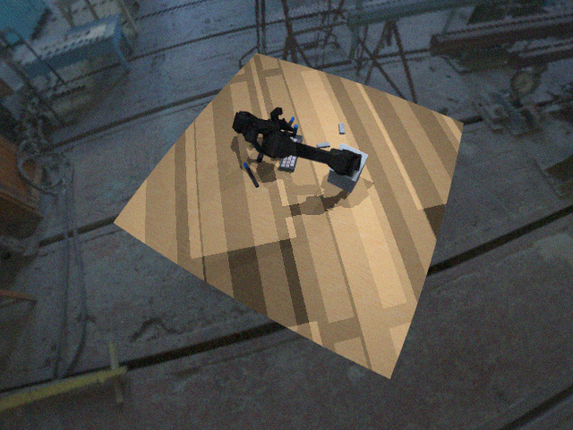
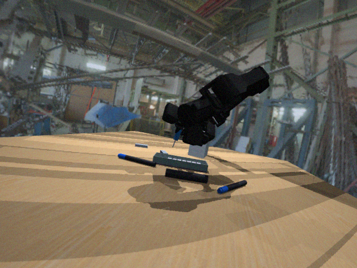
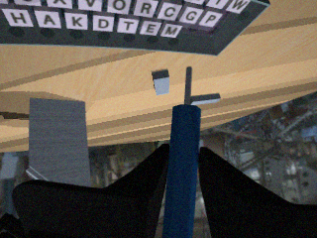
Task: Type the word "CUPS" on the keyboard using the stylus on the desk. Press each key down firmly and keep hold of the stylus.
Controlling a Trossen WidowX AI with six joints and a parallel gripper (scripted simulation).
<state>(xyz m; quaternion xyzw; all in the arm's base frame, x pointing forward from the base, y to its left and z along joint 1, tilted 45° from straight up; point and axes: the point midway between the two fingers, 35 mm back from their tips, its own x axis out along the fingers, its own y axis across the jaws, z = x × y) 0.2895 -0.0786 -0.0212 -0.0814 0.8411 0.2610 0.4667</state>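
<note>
Now: gripper tip 10 mm short of the stylus tip, 10 mm to the left of it and 50 mm above it. Round my gripper tip: blue stylus 10 mm below.
</note>
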